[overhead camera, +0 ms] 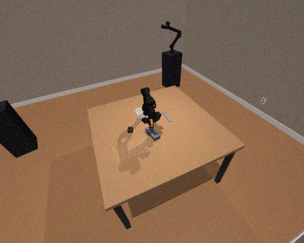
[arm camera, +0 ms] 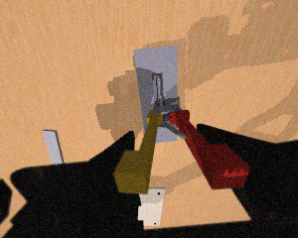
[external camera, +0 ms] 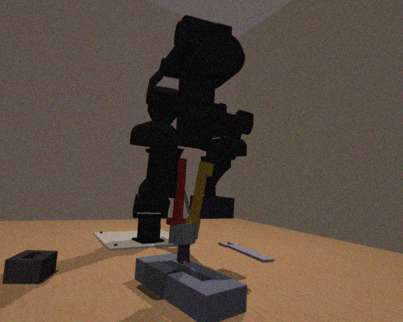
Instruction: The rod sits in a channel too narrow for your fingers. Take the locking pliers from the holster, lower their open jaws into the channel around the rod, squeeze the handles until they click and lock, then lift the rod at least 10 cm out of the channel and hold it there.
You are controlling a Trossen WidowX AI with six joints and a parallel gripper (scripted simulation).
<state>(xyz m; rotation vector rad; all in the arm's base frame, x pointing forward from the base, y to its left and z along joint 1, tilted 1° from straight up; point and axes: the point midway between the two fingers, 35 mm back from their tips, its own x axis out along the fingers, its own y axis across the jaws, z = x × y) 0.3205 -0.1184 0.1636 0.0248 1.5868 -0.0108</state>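
The yellow handle lies 2 cm to the left of my gripper tip. From my gripper tip the other things lie so: dark holster (18 cm behind, 17 cm to the right, 13 cm below); then thin rod (13 cm below, 1 cm to the right); then grey channel block (12 cm below).
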